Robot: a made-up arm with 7 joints. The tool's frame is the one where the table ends. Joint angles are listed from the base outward.
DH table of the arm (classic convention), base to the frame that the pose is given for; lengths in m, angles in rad. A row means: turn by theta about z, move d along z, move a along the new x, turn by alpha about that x. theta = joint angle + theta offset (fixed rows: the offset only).
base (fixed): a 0; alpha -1.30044; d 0; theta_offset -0.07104
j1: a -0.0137; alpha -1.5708; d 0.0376; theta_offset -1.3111
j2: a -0.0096; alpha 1.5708; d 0; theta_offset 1.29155
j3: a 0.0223; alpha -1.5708; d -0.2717; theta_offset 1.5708
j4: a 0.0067; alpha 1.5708; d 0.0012; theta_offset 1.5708
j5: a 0; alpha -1.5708; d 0.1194; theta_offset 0
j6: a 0.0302; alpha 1.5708; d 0; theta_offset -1.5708
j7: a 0; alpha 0; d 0; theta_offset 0
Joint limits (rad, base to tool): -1.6..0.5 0..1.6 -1.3..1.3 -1.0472..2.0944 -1.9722..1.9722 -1.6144..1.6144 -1.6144..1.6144
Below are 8 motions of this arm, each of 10 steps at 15 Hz.
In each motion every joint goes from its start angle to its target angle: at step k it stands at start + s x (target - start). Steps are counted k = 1, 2, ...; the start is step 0. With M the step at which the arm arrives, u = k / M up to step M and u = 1 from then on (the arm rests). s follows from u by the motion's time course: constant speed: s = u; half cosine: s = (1 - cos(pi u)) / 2; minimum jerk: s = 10 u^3 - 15 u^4 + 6 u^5.
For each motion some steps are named. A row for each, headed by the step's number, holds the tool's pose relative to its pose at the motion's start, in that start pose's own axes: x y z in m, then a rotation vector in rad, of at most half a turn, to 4 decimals.
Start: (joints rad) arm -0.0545 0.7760 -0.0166 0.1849 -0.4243 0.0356 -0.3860
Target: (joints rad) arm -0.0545 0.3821 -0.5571 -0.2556 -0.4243 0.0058 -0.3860
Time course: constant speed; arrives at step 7
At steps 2, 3, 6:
2: 0.0215 -0.0588 -0.0035 -0.0557 -0.0914 -0.2109
3: 0.0291 -0.0889 -0.0018 -0.0885 -0.1468 -0.3145
6: 0.0381 -0.1766 0.0166 -0.2049 -0.3484 -0.6140

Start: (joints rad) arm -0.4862 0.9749 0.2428 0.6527 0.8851 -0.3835 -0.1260
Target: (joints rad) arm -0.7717 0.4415 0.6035 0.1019 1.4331 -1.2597 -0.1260
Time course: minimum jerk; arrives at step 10
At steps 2, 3, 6, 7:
2: 0.0047 0.0007 0.0103 0.0091 -0.0686 0.0348
3: 0.0120 0.0028 0.0287 0.0307 -0.1870 0.0996
6: 0.0298 0.0217 0.1127 0.2270 -0.6454 0.4129
7: 0.0304 0.0281 0.1350 0.3073 -0.7400 0.4911

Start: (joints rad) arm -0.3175 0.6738 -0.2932 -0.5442 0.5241 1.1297 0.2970
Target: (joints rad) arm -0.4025 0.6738 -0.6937 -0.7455 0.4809 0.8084 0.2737
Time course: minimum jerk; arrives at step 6
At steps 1, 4, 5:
1: -0.0013 -0.0008 0.0021 -0.0062 -0.0249 -0.0099
4: -0.0360 -0.0118 0.0385 -0.1592 -0.5396 -0.2359
5: -0.0453 -0.0126 0.0446 -0.2003 -0.6536 -0.2921

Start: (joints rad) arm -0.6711 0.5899 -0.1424 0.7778 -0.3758 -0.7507 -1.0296
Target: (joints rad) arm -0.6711 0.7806 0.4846 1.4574 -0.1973 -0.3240 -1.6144
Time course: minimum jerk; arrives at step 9
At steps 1, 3, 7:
1: -0.0019 0.0007 -0.0005 -0.0060 0.0096 0.0010
3: -0.0357 0.0103 -0.0076 -0.1280 0.1539 0.0227
7: -0.1438 0.0017 -0.0148 -0.7500 0.2762 0.1402

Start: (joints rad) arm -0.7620 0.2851 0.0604 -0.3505 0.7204 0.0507 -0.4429
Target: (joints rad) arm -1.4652 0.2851 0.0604 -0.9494 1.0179 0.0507 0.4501
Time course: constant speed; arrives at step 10
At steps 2, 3, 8, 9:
2: 0.0235 0.0322 0.0259 0.1052 -0.1619 0.3609
3: 0.0316 0.0479 0.0397 0.1456 -0.2470 0.5447
8: 0.0408 0.1143 0.1080 0.2211 -0.7126 1.4819
9: 0.0376 0.1244 0.1202 0.2090 -0.8136 1.6702

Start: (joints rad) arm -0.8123 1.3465 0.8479 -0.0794 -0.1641 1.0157 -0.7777
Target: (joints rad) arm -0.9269 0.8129 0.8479 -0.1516 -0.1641 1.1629 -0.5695
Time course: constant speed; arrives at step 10
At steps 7, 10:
7: 0.0401 -0.0677 -0.0753 -0.3651 0.0571 -0.0400
10: 0.0549 -0.1066 -0.0976 -0.5108 0.0963 -0.0720

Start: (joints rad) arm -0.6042 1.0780 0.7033 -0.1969 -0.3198 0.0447 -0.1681
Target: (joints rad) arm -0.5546 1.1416 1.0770 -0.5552 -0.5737 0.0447 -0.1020
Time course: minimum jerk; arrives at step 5
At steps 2, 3, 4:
2: -0.0035 0.0157 0.0248 -0.0108 -0.1502 0.0693
3: -0.0115 0.0301 0.0535 -0.0119 -0.3248 0.1273
4: -0.0193 0.0375 0.0734 -0.0051 -0.4483 0.1542

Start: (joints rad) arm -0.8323 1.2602 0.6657 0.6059 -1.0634 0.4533 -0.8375
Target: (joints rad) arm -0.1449 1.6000 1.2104 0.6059 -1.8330 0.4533 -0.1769
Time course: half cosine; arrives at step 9
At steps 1, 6, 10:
1: -0.0040 0.0002 0.0037 -0.0038 -0.0126 0.0208
6: -0.0498 -0.0222 0.1009 -0.1155 -0.2562 0.3661
10: -0.0429 -0.0382 0.1310 -0.1847 -0.2960 0.4227

